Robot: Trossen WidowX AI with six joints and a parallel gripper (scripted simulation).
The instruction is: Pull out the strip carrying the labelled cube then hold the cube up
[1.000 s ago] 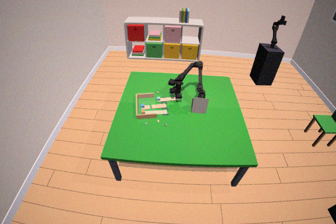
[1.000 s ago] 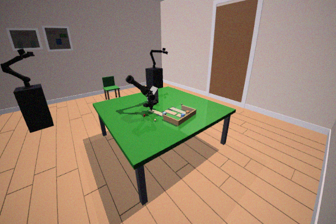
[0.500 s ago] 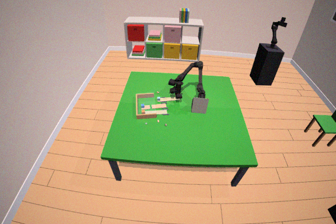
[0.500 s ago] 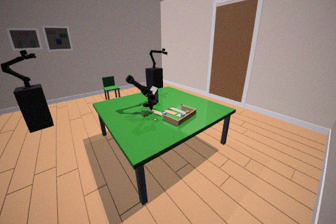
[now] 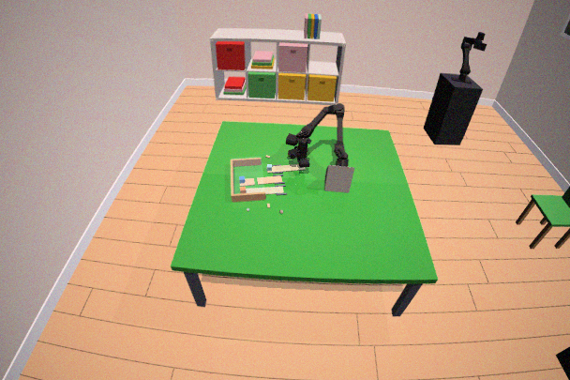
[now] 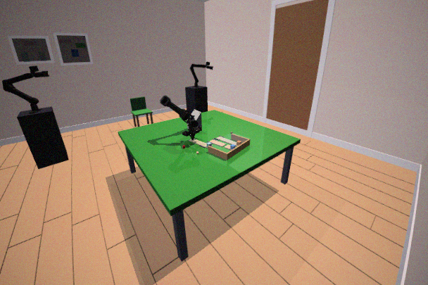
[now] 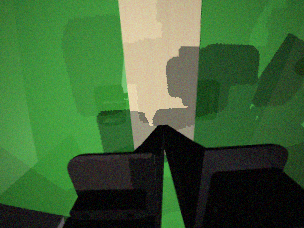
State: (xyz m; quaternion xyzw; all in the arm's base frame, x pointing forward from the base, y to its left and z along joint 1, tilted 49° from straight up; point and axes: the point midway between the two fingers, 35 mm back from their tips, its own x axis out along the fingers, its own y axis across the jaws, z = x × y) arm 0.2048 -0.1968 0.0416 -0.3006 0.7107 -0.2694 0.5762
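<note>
My gripper tip is 20 cm short of the labelled cube, 2 cm to the right of it and 1 cm below it. Round my gripper tip: red piece: 14 cm to the right, 6 cm ahead.
</note>
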